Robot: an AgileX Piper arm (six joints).
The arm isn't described. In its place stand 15 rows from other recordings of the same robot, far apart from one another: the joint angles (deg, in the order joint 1, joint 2, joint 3, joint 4, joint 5, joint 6), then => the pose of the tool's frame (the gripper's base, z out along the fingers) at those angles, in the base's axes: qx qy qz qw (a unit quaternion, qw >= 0); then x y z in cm.
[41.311 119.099 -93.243 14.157 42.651 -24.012] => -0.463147 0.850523 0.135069 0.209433 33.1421 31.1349 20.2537
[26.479 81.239 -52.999 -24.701 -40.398 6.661] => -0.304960 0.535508 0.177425 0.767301 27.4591 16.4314 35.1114
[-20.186 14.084 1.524 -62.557 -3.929 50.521] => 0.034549 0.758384 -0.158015 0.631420 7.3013 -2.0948 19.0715
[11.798 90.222 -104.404 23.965 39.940 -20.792] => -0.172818 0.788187 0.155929 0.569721 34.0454 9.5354 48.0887
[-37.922 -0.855 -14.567 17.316 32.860 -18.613] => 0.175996 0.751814 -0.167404 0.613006 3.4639 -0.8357 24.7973
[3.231 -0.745 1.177 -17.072 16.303 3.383] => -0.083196 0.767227 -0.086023 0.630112 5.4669 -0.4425 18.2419
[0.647 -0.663 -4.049 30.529 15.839 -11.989] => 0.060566 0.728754 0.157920 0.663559 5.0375 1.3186 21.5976
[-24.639 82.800 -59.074 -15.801 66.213 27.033] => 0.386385 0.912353 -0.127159 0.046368 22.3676 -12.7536 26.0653
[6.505 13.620 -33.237 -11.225 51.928 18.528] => 0.077619 0.846503 0.017370 0.526409 3.5089 -1.0035 31.0941
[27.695 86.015 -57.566 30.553 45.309 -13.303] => -0.193770 0.939797 0.238797 0.149030 24.5230 16.5862 25.1195
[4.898 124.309 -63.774 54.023 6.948 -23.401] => 0.200408 0.942957 0.124423 0.234918 39.4661 4.2761 6.2056
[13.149 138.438 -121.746 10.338 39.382 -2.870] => -0.084684 0.936368 0.106512 0.323573 52.7659 13.3906 18.2277
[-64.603 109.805 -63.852 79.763 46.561 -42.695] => 0.568626 0.671374 0.268172 0.392436 21.9723 -31.1187 17.7971
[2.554 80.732 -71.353 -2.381 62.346 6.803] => 0.030572 0.978778 -0.003456 0.202602 28.0157 0.9144 32.7166
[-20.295 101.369 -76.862 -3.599 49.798 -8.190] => 0.088129 0.979424 -0.070559 0.167281 34.4974 -13.2227 24.4223
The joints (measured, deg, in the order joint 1, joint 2, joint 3, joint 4, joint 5, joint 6), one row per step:
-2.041 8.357 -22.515 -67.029 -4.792 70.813
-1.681 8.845 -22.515 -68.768 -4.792 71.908
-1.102 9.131 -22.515 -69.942 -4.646 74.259
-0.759 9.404 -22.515 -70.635 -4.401 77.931
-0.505 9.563 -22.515 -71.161 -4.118 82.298
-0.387 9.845 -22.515 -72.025 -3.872 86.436
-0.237 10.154 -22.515 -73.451 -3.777 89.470
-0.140 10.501 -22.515 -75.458 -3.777 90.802
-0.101 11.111 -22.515 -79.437 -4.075 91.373
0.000 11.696 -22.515 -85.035 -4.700 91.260
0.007 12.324 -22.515 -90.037 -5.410 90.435
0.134 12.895 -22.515 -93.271 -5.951 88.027
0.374 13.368 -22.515 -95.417 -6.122 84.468
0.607 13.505 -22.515 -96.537 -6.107 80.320
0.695 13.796 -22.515 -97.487 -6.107 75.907
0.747 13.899 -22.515 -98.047 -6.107 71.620
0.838 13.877 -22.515 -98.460 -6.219 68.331
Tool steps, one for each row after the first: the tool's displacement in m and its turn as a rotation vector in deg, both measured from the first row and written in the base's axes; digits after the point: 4 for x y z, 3 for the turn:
0.0019 0.0003 -0.0006 -0.605 0.593 0.183
0.0030 0.0005 -0.0010 0.534 1.077 1.077
0.0040 0.0004 -0.0014 3.398 1.637 2.246
0.0047 0.0002 -0.0017 7.086 2.120 3.570
0.0058 0.0000 -0.0021 10.243 2.691 4.571
0.0070 0.0000 -0.0025 11.789 3.205 5.164
0.0083 0.0001 -0.0030 11.158 3.657 5.019
0.0107 0.0007 -0.0039 7.857 4.323 4.198
0.0129 0.0019 -0.0050 2.256 4.955 3.056
0.0152 0.0030 -0.0062 -3.488 5.609 1.924
0.0173 0.0040 -0.0073 -9.021 6.066 0.869
0.0191 0.0045 -0.0082 -14.519 6.276 -0.396
0.0196 0.0047 -0.0085 -19.548 6.048 -1.728
0.0206 0.0048 -0.0090 -24.672 5.943 -3.172
0.0210 0.0048 -0.0092 -29.298 5.646 -4.525
0.0209 0.0051 -0.0092 -32.859 5.278 -5.425

